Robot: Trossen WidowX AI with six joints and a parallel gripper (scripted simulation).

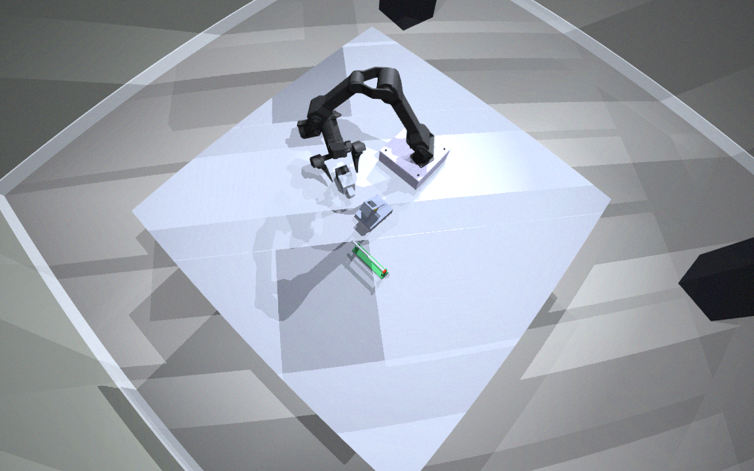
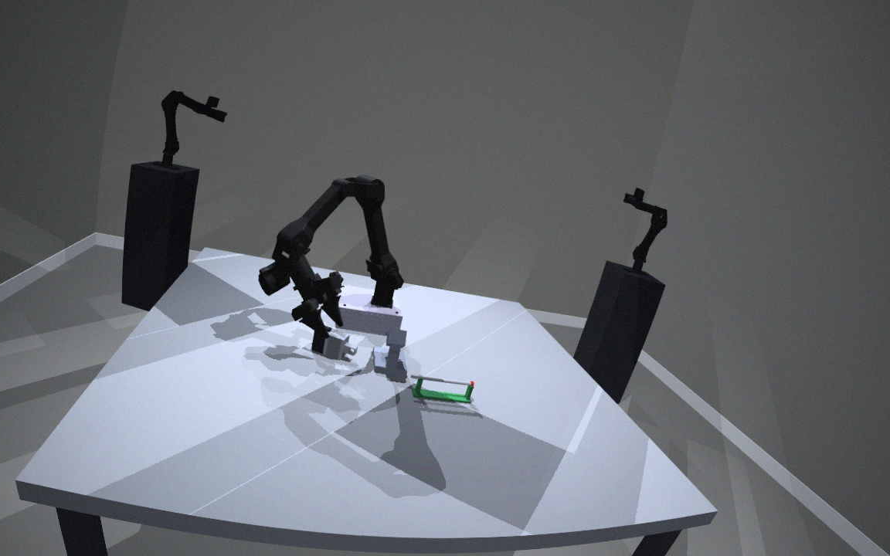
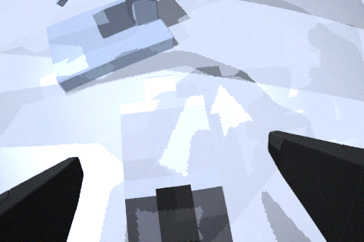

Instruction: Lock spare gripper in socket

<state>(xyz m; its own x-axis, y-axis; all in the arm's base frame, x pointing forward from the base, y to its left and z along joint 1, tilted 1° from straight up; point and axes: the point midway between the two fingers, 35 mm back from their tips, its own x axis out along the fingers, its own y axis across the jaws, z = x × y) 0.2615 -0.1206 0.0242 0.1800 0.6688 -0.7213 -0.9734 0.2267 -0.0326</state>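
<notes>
My gripper tip is now 30 mm above the spare gripper and 10 mm to the right of it. Round my gripper tip: cradle 280 mm to the left, 100 mm ahead, 40 mm below; socket 150 mm to the left, 10 mm below, 10 mm behind.
</notes>
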